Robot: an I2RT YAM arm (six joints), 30 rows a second.
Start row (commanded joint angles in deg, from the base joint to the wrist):
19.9, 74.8, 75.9, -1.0, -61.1, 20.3
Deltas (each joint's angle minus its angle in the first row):
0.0, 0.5, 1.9, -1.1, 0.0, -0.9
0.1, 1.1, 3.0, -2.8, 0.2, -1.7
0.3, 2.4, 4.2, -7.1, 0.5, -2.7
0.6, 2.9, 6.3, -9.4, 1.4, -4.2
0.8, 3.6, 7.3, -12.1, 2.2, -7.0
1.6, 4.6, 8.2, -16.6, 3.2, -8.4
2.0, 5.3, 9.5, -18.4, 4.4, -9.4
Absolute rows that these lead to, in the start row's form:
19.9, 75.3, 77.8, -2.1, -61.1, 19.4
20.0, 75.9, 78.9, -3.8, -60.9, 18.6
20.2, 77.2, 80.1, -8.1, -60.6, 17.6
20.5, 77.7, 82.2, -10.4, -59.7, 16.1
20.7, 78.4, 83.2, -13.1, -58.9, 13.3
21.5, 79.4, 84.1, -17.6, -57.9, 11.9
21.9, 80.1, 85.4, -19.4, -56.7, 10.9

